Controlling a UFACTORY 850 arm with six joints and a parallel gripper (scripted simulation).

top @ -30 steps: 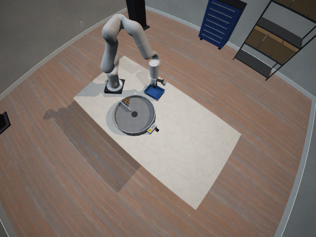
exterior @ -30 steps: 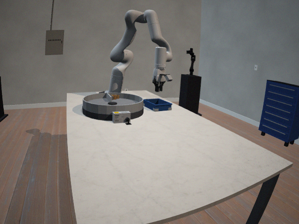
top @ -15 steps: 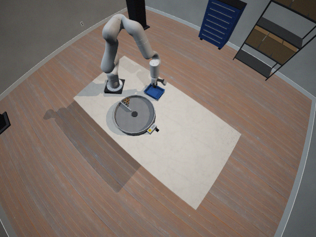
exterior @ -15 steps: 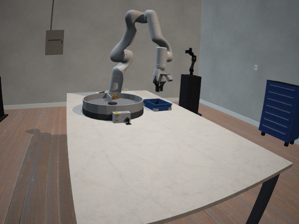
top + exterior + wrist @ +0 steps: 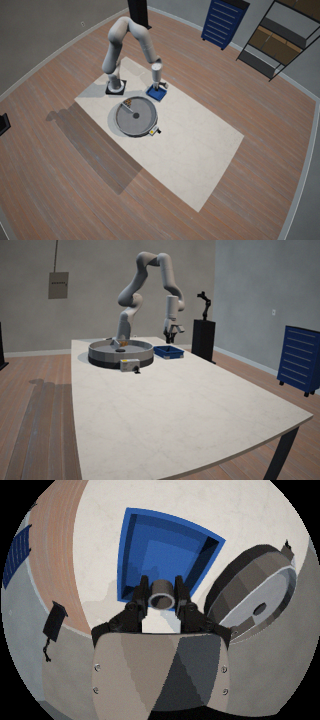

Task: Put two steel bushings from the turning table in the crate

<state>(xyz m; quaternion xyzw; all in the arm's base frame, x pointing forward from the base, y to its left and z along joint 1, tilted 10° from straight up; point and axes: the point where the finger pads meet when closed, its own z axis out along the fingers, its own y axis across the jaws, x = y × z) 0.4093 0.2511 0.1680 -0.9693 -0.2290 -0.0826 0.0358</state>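
Right now the blue crate is 10 mm behind my hand and 90 mm below it. Round my hand: round grey turning table (50 mm ahead, 350 mm to the right, 60 mm below).
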